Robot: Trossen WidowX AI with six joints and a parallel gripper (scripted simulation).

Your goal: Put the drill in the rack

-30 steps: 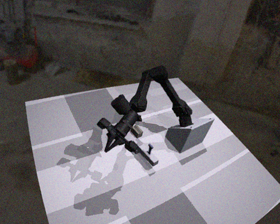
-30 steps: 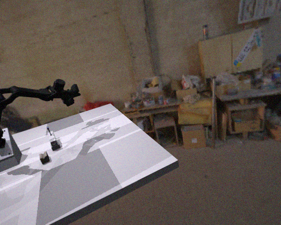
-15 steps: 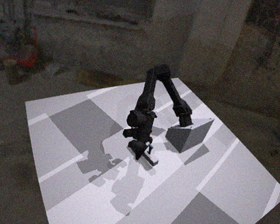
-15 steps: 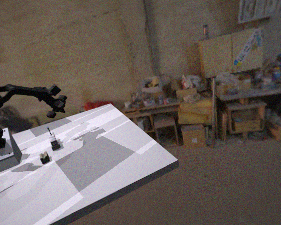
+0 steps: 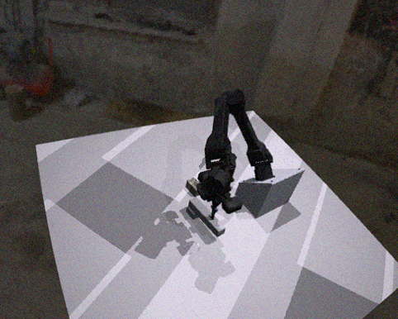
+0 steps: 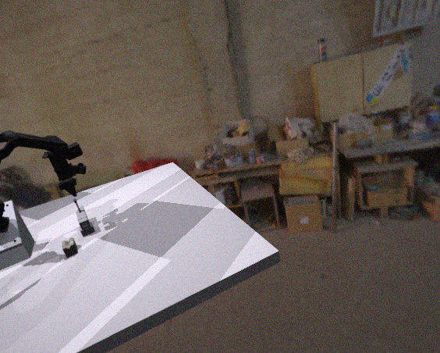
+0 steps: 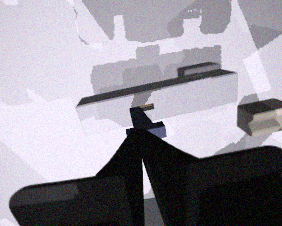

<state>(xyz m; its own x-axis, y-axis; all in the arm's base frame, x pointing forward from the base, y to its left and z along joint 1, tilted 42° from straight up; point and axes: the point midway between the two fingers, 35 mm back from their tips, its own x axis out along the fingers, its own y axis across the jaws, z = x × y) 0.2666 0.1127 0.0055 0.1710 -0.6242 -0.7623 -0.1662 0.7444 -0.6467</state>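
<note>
Now: the blue key 40 mm below my gripper tip, 10 mm to the right of it and 10 mm behind it. The rest, counted from my gripper tip: grey housing 100 mm below, 40 mm to the right; rack 220 mm to the right, 130 mm below, 30 mm behind; drill 90 mm below, 60 mm to the right.
</note>
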